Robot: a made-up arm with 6 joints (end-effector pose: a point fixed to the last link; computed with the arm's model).
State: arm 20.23 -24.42 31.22 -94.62 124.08 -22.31
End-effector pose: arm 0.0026 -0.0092 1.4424 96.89 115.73 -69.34
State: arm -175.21 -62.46 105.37 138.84 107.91 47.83
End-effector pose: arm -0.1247 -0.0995 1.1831 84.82 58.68 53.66
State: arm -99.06 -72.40 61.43 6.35 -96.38 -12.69
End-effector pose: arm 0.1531 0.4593 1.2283 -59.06 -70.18 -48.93
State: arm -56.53 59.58 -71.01 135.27 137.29 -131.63
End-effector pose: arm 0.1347 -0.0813 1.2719 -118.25 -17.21 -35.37
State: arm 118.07 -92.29 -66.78 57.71 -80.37 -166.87
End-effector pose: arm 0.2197 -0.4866 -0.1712 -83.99 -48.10 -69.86
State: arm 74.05 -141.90 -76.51 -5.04 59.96 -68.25
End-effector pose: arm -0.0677 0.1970 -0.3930 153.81 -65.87 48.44
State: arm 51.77 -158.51 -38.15 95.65 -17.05 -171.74
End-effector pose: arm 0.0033 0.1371 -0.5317 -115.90 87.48 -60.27
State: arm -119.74 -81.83 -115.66 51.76 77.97 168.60
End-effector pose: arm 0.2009 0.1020 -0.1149 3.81 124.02 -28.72
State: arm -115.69 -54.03 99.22 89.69 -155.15 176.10
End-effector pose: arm -0.0577 -0.1548 1.1245 -108.19 42.12 -1.82
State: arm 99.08 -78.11 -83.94 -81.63 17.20 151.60
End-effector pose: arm 0.0568 -0.5799 -0.1153 -10.95 161.99 -65.76
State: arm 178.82 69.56 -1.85 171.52 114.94 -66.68
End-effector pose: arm -0.9253 0.0039 0.9311 16.17 52.10 -58.28
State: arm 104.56 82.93 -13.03 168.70 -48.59 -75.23
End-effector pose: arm -0.2883 1.0334 0.7470 -2.72 -141.72 -51.97
